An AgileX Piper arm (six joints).
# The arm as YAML. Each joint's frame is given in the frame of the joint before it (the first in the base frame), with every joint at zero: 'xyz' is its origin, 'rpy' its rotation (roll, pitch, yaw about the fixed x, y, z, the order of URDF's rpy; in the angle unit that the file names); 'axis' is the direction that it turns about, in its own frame. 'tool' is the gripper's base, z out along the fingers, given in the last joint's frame.
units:
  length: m
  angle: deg
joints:
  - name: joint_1
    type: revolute
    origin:
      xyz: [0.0, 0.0, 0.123]
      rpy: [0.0, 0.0, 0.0]
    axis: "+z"
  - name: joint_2
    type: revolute
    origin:
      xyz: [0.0, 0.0, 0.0]
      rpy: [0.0, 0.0, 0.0]
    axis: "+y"
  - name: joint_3
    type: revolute
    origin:
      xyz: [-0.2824, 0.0, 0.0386]
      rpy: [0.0, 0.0, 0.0]
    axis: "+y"
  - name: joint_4
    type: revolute
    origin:
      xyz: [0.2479, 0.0, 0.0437]
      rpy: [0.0, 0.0, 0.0]
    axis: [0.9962, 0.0, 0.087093]
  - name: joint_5
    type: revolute
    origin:
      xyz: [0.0, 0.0, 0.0]
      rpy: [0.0, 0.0, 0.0]
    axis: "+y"
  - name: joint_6
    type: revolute
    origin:
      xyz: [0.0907, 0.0, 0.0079]
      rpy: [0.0, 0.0, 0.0]
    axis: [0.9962, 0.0, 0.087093]
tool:
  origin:
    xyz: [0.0, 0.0, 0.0]
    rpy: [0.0, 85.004, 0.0]
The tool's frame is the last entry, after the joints.
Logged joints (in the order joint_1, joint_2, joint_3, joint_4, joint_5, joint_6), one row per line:
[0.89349 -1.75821 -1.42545 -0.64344 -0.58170 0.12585]
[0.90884 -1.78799 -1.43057 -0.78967 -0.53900 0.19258]
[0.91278 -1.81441 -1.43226 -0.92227 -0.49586 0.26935]
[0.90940 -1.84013 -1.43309 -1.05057 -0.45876 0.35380]
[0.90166 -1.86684 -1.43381 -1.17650 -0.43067 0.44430]
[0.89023 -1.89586 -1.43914 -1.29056 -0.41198 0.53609]
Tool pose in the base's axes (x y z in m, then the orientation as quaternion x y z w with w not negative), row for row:
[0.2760 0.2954 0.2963 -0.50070 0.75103 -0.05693 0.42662]
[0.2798 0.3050 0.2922 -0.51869 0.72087 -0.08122 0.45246]
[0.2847 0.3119 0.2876 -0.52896 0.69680 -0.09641 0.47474]
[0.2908 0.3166 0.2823 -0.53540 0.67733 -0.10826 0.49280]
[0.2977 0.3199 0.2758 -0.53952 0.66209 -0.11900 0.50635]
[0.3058 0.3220 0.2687 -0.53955 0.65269 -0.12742 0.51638]
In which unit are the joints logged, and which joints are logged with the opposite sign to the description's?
The joints are logged in radians. Opposite sign: joint_2, joint_5.
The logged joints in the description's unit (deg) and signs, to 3 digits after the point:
[51.193 100.738 -81.672 -36.866 33.329 7.211]
[52.073 102.444 -81.966 -45.245 30.882 11.034]
[52.298 103.958 -82.062 -52.842 28.411 15.433]
[52.105 105.432 -82.110 -60.193 26.285 20.271]
[51.661 106.962 -82.151 -67.408 24.676 25.457]
[51.006 108.625 -82.457 -73.944 23.605 30.716]

